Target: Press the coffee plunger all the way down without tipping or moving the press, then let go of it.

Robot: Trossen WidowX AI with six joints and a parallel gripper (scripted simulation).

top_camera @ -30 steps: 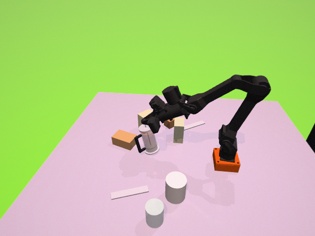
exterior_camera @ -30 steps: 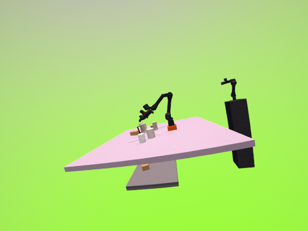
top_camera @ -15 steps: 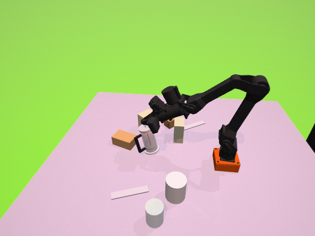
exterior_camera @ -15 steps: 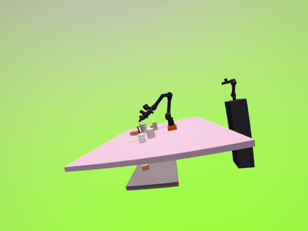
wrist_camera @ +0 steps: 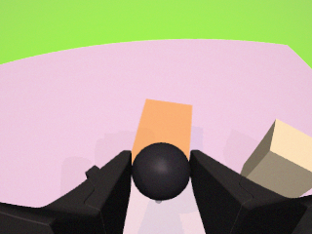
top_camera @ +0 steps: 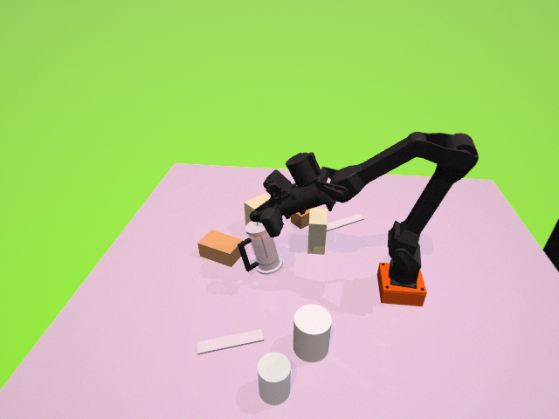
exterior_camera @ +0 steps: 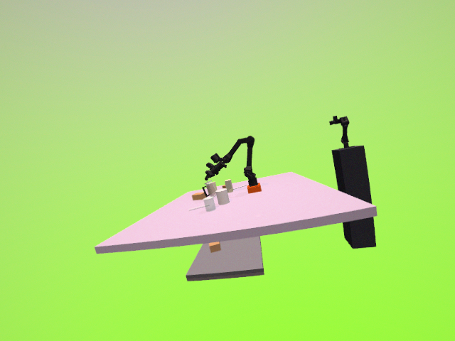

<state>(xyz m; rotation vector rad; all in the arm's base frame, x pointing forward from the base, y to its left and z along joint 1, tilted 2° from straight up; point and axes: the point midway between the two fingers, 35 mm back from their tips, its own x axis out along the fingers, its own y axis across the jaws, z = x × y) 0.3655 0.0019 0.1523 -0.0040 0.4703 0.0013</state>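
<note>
Right now my gripper tip is 9 cm above the coffee press, 2 cm past it and 1 cm to the right of it. Round my gripper tip: small orange cube: 23 cm to the right, 15 cm below, 8 cm behind.
</note>
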